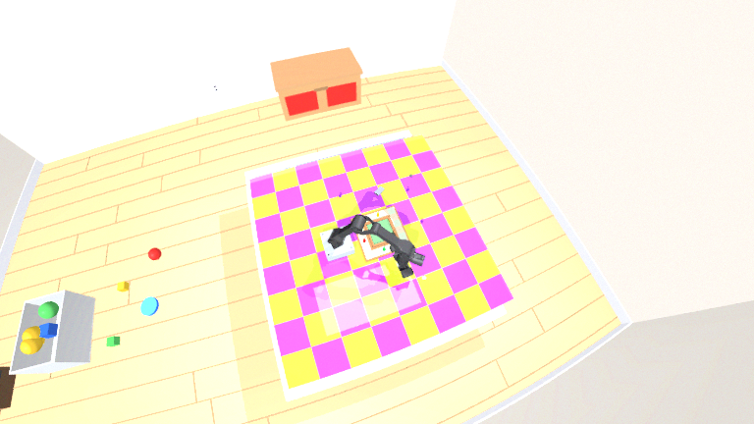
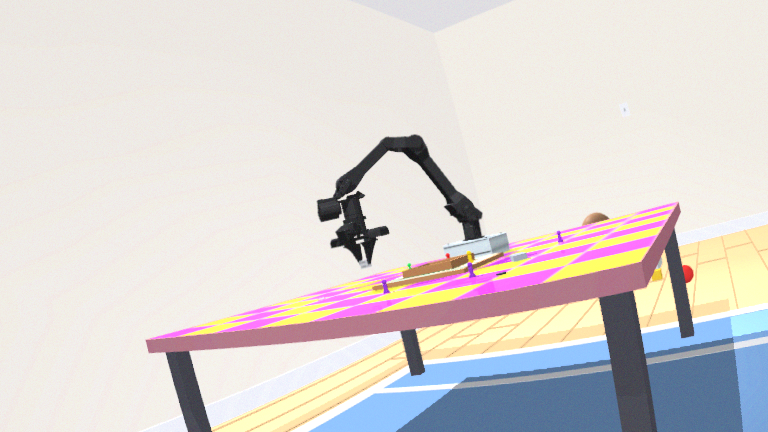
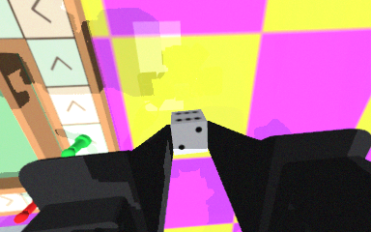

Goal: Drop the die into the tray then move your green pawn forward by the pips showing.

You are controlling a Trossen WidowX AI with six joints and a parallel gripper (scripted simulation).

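My gripper tip is 130 mm to the right of the green pawn, 40 mm above it and 10 mm past it. Also, from my gripper tip: red pawn (230 mm to the left, 80 mm behind, 40 mm below); yellow pawn (340 mm to the left, 70 mm ahead, 40 mm below); white die (right at my gripper tip).
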